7 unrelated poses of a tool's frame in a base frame.
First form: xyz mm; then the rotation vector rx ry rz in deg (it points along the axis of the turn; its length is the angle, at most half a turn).
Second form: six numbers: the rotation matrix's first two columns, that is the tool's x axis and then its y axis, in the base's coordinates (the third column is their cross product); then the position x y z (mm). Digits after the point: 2 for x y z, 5 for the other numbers.
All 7 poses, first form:
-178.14 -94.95 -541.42 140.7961 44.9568 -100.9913
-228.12 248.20 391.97 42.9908 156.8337 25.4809
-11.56 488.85 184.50 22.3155 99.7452 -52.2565
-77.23 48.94 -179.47 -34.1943 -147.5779 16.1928
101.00 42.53 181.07 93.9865 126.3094 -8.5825
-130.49 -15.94 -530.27 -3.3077 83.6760 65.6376
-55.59 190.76 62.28 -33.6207 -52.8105 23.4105
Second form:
0.23733 0.38527 -0.89176 0.40480 -0.87371 -0.26974 -178.14 -94.95 -541.42
-0.83013 0.52987 -0.17356 0.44767 0.81895 0.35904 -228.12 248.20 391.97
-0.36573 -0.17351 -0.91440 0.65300 0.65224 -0.38494 -11.56 488.85 184.50
-0.79081 0.45932 0.40454 0.36068 0.88370 -0.29831 -77.23 48.94 -179.47
-0.24105 0.89854 -0.36677 0.93990 0.31031 0.14249 101.00 42.53 181.07
-0.28110 0.56045 -0.77903 -0.62315 0.51075 0.59230 -130.49 -15.94 -530.27
0.54683 0.56314 0.61955 -0.08091 0.77207 -0.63037 -55.59 190.76 62.28

